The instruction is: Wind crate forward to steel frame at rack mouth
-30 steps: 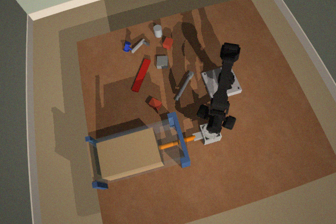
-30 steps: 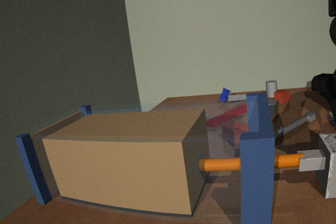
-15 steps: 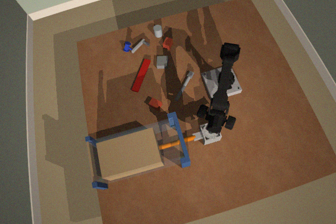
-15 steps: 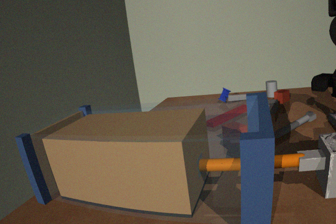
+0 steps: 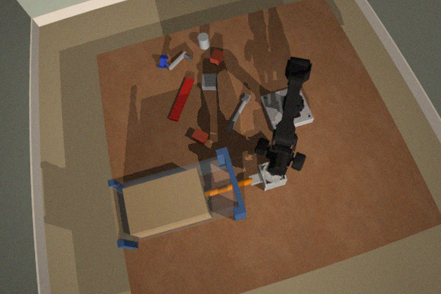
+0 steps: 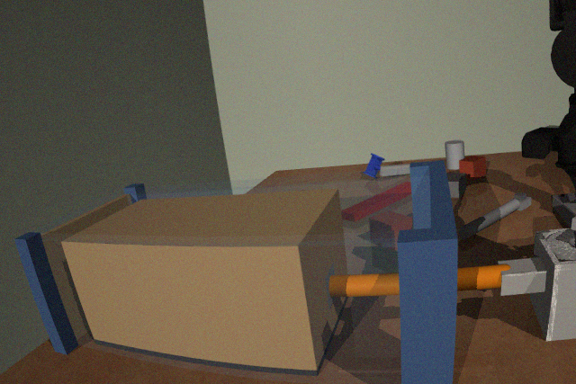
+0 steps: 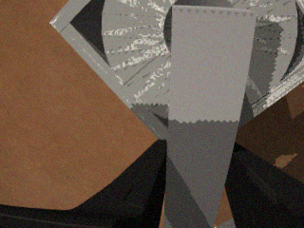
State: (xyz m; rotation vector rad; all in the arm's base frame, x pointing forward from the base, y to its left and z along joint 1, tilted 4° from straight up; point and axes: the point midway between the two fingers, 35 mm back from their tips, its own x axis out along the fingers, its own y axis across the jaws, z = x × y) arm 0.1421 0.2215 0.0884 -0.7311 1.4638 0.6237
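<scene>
My gripper tip is now 7 cm above the grey winch, 3 cm to the right of it and 2 cm short of it. Round my gripper tip: red knob (4 cm to the right, 4 cm behind, 4 cm above); winch handle (2 cm above, 1 cm to the right, 1 cm behind); blue frame (19 cm ahead, 4 cm to the left, 1 cm above).
</scene>
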